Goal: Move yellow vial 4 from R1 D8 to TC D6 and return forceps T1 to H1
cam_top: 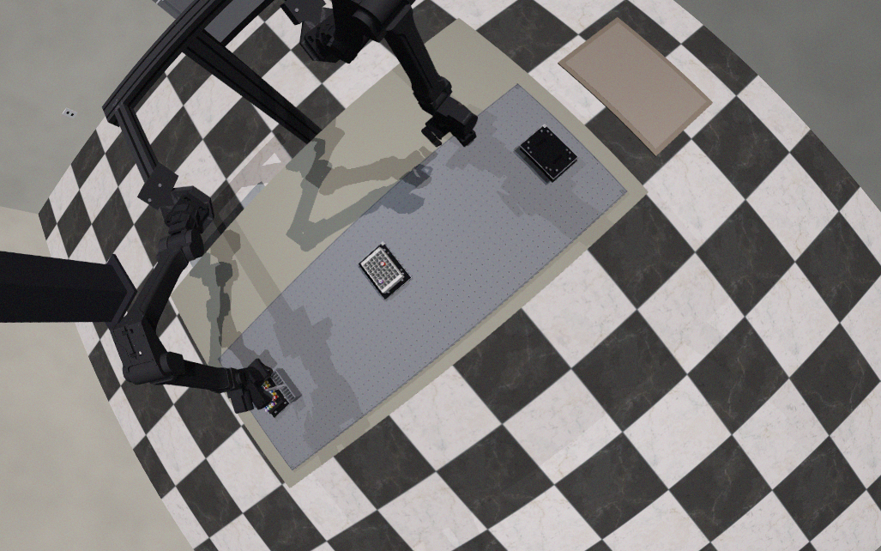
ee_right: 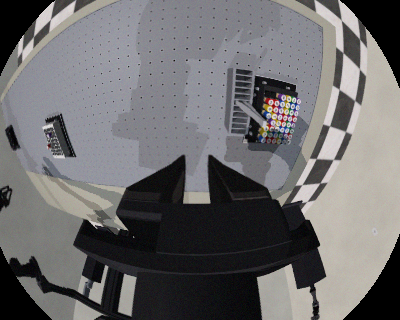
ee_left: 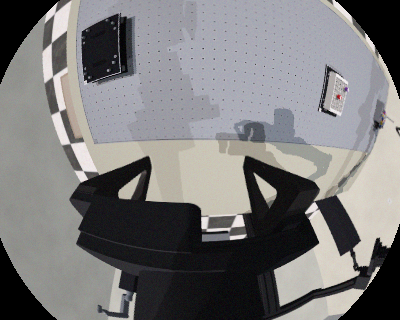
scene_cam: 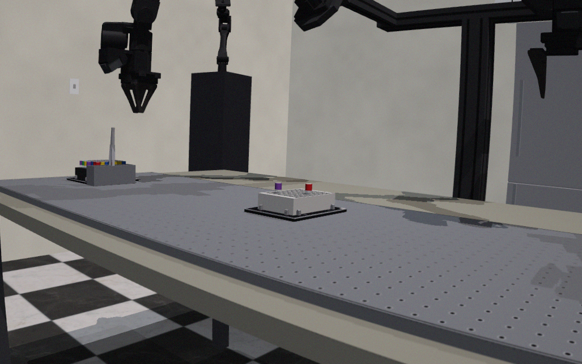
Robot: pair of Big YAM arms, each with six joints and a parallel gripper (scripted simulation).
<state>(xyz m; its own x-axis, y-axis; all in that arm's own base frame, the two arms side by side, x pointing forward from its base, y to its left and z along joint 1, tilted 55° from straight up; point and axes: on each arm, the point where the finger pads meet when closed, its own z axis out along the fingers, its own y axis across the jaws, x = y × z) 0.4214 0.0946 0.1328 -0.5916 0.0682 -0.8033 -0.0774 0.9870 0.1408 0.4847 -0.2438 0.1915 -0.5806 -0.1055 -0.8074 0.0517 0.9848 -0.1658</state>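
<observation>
The grey holder H1 is 180 mm below my right hand, 80 mm to the right of it and 20 mm ahead of it. Round my right hand: white tube carrier TC (490 mm to the left, 170 mm below, 30 mm ahead).
</observation>
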